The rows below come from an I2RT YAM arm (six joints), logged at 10 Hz.
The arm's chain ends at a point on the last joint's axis. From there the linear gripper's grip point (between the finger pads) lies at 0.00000 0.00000 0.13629 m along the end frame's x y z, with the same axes.
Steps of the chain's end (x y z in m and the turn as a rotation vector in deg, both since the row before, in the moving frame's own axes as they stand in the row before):
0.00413 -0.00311 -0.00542 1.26 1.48 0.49
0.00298 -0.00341 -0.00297 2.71 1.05 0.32
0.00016 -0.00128 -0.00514 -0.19 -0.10 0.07
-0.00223 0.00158 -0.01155 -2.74 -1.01 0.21
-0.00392 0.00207 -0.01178 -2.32 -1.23 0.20
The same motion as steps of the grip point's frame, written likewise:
0.00766 -0.00609 -0.00550 1.26 1.48 0.49
0.00549 -0.00985 -0.00315 2.71 1.05 0.32
-0.00008 -0.00083 -0.00514 -0.19 -0.10 0.07
-0.00464 0.00809 -0.01173 -2.74 -1.01 0.21
-0.00685 0.00758 -0.01192 -2.32 -1.23 0.20

